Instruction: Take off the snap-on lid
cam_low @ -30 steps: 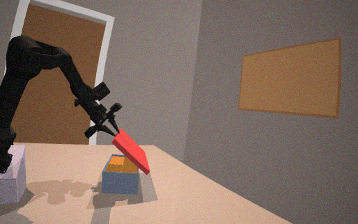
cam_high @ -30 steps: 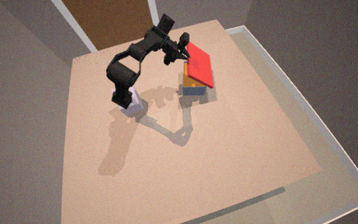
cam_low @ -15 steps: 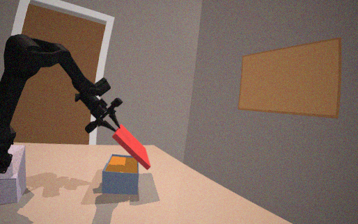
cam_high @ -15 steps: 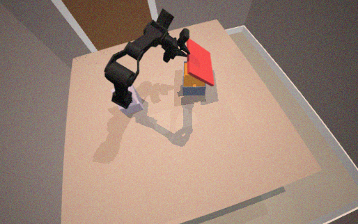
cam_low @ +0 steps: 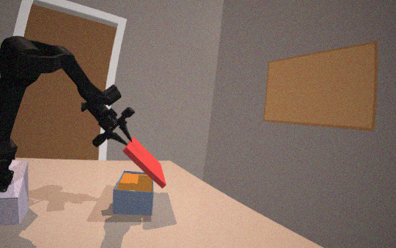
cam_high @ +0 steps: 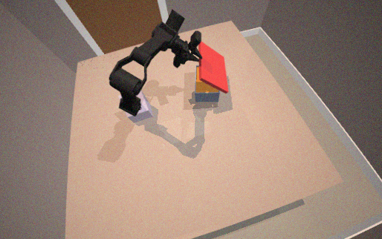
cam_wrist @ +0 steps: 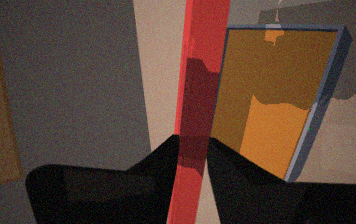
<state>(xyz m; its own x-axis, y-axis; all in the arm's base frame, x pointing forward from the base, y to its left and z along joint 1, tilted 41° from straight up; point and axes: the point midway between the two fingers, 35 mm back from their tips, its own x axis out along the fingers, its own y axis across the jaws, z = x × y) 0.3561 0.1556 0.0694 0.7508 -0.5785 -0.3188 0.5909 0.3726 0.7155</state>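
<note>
My gripper tip is now 60 mm short of the red lid, 20 mm to the left of it and 50 mm above it. The rest, counted from my gripper tip: box: 30 mm ahead, 190 mm below.
</note>
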